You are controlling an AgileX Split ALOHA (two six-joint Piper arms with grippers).
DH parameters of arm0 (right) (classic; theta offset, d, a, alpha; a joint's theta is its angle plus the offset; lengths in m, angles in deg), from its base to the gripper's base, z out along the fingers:
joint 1: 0 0.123 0 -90
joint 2: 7.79 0 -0.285 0
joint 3: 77.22 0 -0.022 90
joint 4: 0 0.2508 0 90
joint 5: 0 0 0.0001 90
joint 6: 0 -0.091 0 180
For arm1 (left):
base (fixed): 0 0 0 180
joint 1: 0 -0.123 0 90
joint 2: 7.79 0 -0.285 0
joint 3: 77.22 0 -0.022 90
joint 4: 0 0.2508 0 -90
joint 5: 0 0 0.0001 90
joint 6: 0 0.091 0 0
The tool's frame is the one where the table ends.
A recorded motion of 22 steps. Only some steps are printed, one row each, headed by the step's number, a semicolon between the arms.
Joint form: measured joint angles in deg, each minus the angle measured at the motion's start. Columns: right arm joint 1, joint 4, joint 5, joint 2, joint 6, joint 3; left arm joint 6, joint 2, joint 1, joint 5, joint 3, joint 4.
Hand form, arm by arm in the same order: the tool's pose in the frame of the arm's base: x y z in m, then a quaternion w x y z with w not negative. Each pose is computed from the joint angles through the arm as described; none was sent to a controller.
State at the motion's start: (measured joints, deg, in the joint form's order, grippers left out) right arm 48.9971 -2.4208 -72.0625 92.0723 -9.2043 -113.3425; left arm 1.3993 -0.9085 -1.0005 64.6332 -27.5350 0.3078
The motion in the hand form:
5: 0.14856 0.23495 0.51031 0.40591 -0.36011 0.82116 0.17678; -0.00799 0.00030 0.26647 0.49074 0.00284 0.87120 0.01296
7: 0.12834 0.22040 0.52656 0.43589 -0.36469 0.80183 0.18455; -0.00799 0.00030 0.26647 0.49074 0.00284 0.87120 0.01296
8: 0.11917 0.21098 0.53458 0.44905 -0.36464 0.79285 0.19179; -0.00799 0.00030 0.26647 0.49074 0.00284 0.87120 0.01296
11: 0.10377 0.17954 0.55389 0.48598 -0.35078 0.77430 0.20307; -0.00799 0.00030 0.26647 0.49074 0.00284 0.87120 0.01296
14: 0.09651 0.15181 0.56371 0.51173 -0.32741 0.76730 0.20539; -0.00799 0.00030 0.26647 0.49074 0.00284 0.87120 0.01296
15: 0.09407 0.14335 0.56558 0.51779 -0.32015 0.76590 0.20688; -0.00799 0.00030 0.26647 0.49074 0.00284 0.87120 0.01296
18: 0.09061 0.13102 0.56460 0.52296 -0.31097 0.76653 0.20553; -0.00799 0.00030 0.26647 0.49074 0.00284 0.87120 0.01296
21: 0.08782 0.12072 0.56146 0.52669 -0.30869 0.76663 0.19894; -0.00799 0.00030 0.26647 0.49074 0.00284 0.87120 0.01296
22: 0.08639 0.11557 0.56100 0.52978 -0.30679 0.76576 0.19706; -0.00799 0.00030 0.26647 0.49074 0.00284 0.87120 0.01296
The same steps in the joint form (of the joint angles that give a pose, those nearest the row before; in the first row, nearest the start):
5: 12.33 -9.30 -0.42 -7.58 -2.92 0.00; 0.00 0.00 0.00 0.00 0.00 0.00
7: 15.93 -12.85 -0.42 -10.86 -3.87 0.00; 0.00 0.00 0.00 0.00 0.00 0.00
8: 17.39 -14.11 -0.46 -12.64 -4.28 0.00; 0.00 0.00 0.00 0.00 0.00 0.00
11: 19.09 -17.26 -0.59 -17.35 -4.90 0.00; 0.00 0.00 0.00 0.00 0.00 0.00
14: 19.08 -19.80 -0.61 -21.33 -5.98 1.06; 0.00 0.00 0.00 0.00 0.00 0.00
15: 19.09 -20.44 -0.61 -22.65 -6.44 1.64; 0.00 0.00 0.00 0.00 0.00 0.00
18: 19.08 -21.44 -0.61 -24.98 -7.23 3.62; 0.00 0.00 0.00 0.00 0.00 0.00
21: 19.09 -22.35 -0.62 -27.18 -7.27 5.94; 0.00 0.00 0.00 0.00 0.00 0.00
22: 19.09 -22.79 -0.61 -28.14 -7.27 6.69; 0.00 0.00 0.00 0.00 0.00 0.00

